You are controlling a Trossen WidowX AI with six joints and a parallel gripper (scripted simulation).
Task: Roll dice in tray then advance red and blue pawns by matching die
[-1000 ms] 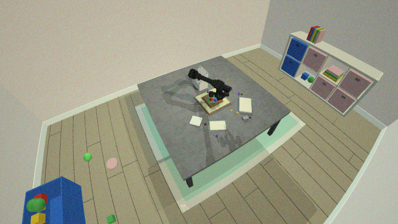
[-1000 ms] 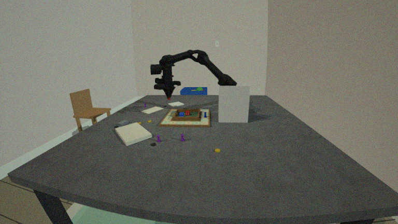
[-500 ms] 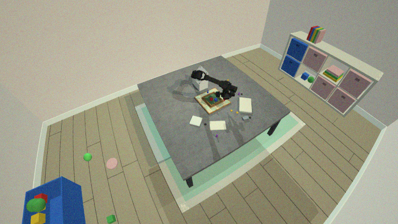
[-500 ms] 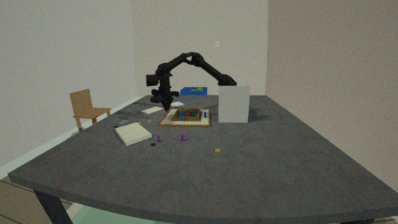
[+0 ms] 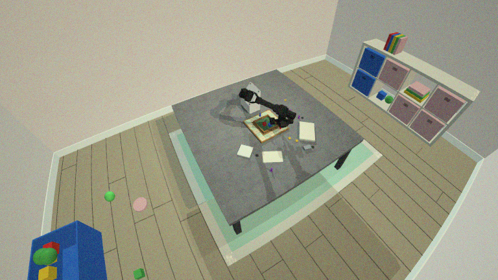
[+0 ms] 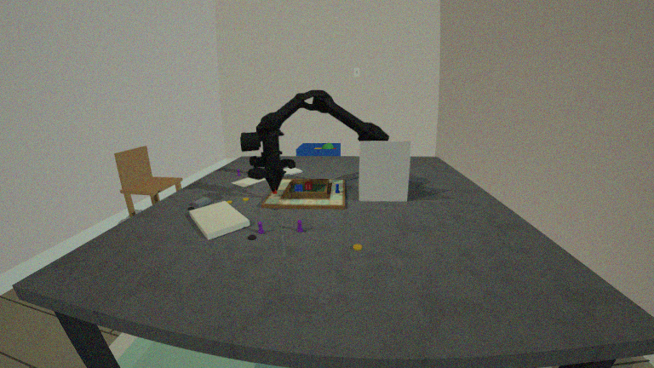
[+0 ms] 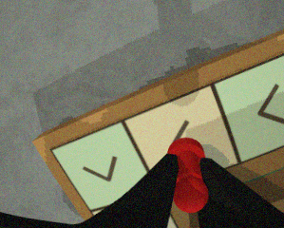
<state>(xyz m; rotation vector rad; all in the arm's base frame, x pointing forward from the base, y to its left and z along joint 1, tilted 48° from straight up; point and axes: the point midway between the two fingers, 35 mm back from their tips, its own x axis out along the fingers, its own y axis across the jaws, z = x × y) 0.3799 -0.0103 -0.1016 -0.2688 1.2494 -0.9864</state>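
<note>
My gripper tip is now 230 mm past the blue pawn, 50 mm to the left of it and 10 mm above it. The rest, counted from my gripper tip: green tray 110 mm behind, 70 mm to the right, 30 mm below; then red pawn 10 mm above; then flat white box 180 mm to the left, 140 mm ahead, 20 mm below.
</note>
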